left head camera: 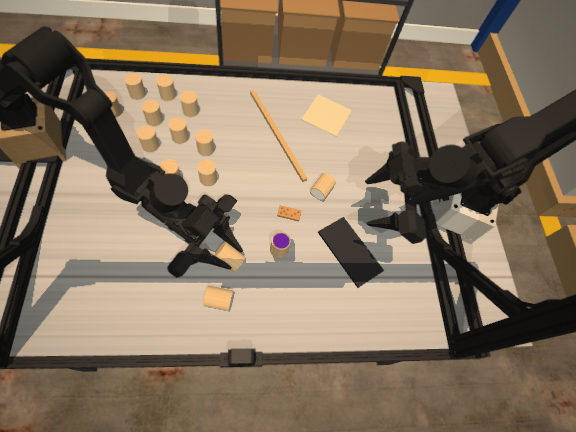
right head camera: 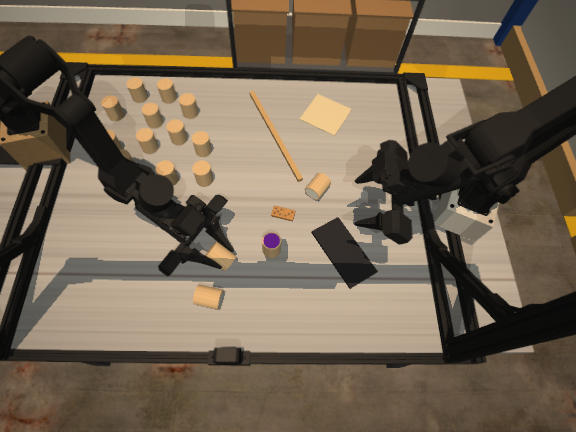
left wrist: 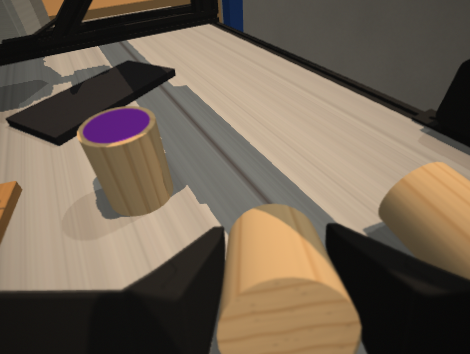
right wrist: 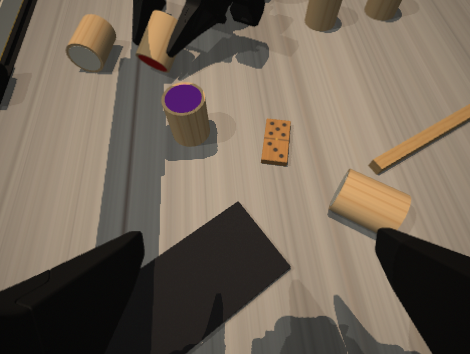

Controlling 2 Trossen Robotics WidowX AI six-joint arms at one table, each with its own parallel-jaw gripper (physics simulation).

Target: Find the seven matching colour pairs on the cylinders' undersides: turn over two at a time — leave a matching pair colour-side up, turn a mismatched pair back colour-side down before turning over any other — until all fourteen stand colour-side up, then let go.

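Where they show: left gripper, fingertip midpoint: (left head camera: 236, 260) (right head camera: 227, 259) (left wrist: 274, 235) (right wrist: 152, 49); right gripper, fingertip midpoint: (left head camera: 366, 202) (right head camera: 355, 202) (right wrist: 258, 240); left arm's base, origin of the base link: (left head camera: 19, 116) (right head camera: 24, 121); right arm's base, origin of the base link: (left head camera: 476, 199) (right head camera: 475, 198).
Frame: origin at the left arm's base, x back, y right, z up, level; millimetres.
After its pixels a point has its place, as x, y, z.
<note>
My left gripper (left head camera: 237, 259) {-368, 396, -75} (right head camera: 227, 260) {-368, 396, -75} (left wrist: 274, 235) {-368, 396, -75} is shut on a wooden cylinder (left head camera: 231, 256) {-359, 391, -61} (right head camera: 221, 256) {-359, 392, -61} (left wrist: 287, 310) {-344, 370, -60} (right wrist: 159, 35) {-367, 384, -62}, held tilted; its dark red underside shows in the right wrist view. My right gripper (left head camera: 367, 202) {-631, 385, 33} (right head camera: 356, 202) {-631, 385, 33} (right wrist: 258, 240) {-631, 385, 33} is open and empty at the right. A cylinder (left head camera: 281, 241) {-465, 386, -58} (right head camera: 271, 241) {-464, 386, -58} (left wrist: 117, 126) {-463, 384, -58} (right wrist: 183, 98) {-466, 384, -58} stands purple side up. One cylinder (left head camera: 322, 186) {-597, 276, -68} (right head camera: 318, 186) {-602, 277, -69} (right wrist: 370, 201) {-610, 274, -70} lies on its side, grey end showing. Another grey-ended cylinder (left head camera: 218, 298) {-316, 465, -69} (right head camera: 208, 296) {-318, 464, -69} (right wrist: 92, 42) {-337, 455, -73} lies nearer the front edge. Several plain-topped cylinders (left head camera: 204, 142) {-364, 106, -58} (right head camera: 201, 143) {-366, 106, -58} stand upper left, some partly hidden by the left arm.
A black slab (left head camera: 351, 252) {-616, 434, -100} (right head camera: 345, 252) {-618, 434, -100} (left wrist: 95, 100) {-598, 417, -100} (right wrist: 215, 260) {-604, 404, -100} lies right of the purple cylinder. A domino (left head camera: 289, 213) {-511, 309, -100} (right head camera: 283, 213) {-512, 310, -99} (right wrist: 276, 142) {-516, 309, -100} lies behind it. A long stick (left head camera: 278, 135) {-548, 94, -96} (right head camera: 276, 135) {-551, 94, -96} and a yellow square sheet (left head camera: 326, 115) {-696, 51, -105} (right head camera: 326, 114) {-699, 51, -105} lie farther back.
</note>
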